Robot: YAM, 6 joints.
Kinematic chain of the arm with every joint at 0, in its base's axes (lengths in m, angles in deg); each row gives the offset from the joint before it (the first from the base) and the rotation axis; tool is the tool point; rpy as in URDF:
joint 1: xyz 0 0 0.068 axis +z
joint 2: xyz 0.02 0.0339 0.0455 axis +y
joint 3: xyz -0.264 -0.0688 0 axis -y
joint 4: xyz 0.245 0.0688 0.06 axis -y
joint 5: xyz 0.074 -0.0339 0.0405 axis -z
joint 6: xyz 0.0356 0 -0.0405 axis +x
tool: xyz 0 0 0 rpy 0 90 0
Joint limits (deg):
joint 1: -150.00..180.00
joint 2: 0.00..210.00
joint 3: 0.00..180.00
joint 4: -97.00..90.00
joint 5: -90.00..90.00
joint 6: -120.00..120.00
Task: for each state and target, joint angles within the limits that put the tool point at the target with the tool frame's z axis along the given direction. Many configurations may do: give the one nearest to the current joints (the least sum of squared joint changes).
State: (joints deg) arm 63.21 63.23 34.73 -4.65 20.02 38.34
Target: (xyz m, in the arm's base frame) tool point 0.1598 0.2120 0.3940 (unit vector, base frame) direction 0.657 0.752 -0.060
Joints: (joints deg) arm 53.63 65.02 62.18 -0.61 4.76 38.34
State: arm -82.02 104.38 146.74 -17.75 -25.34 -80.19
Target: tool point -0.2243 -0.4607 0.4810 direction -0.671 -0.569 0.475
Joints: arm -114.47 131.98 145.70 17.11 22.03 -80.19
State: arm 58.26 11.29 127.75 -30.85 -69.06 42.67
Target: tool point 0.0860 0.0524 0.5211 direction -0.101 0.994 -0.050
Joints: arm 10.76 61.54 105.97 -74.50 -84.28 42.67
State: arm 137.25 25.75 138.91 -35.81 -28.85 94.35
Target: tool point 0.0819 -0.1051 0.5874 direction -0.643 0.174 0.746
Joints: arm 133.28 31.10 105.43 -21.59 -20.42 94.35
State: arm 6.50 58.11 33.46 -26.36 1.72 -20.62
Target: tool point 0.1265 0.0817 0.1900 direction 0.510 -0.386 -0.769
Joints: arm 41.38 59.26 34.06 -55.38 38.80 -20.62
